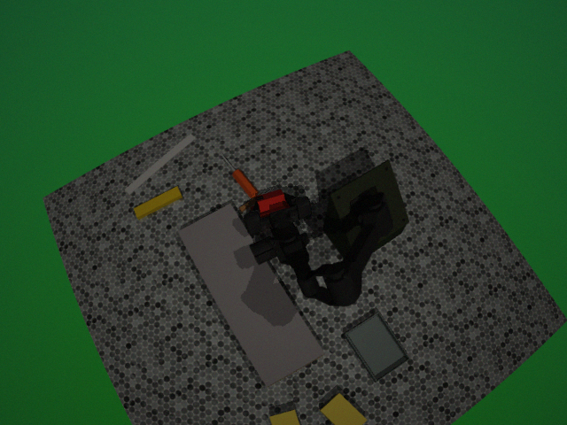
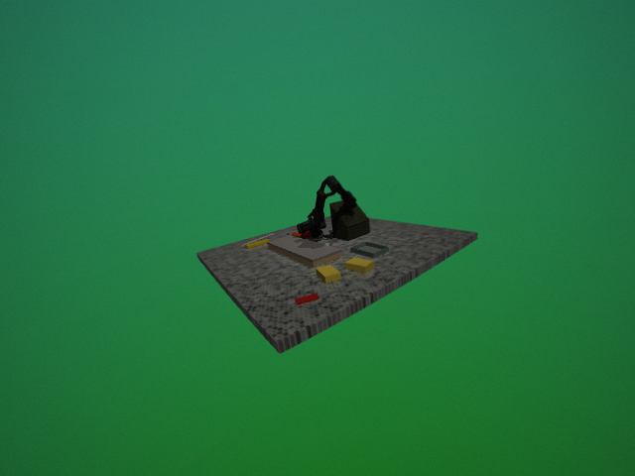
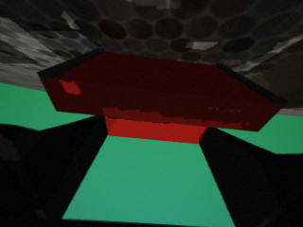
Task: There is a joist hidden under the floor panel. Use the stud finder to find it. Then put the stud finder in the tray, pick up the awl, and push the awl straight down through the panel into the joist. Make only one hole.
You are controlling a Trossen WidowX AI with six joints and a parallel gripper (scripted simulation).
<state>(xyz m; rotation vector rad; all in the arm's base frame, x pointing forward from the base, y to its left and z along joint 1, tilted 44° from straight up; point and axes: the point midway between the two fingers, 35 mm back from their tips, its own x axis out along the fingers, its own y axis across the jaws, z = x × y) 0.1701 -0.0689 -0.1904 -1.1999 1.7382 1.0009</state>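
Right now the red stud finder is 10 mm ahead of my gripper tip and 10 mm below it. Also, from my gripper tip: awl (10 mm ahead, 50 mm to the right, 50 mm below); then orange-handled tool (20 mm ahead, 170 mm to the right, 50 mm below); then small white block (60 mm ahead, 250 mm to the left, 60 mm below).
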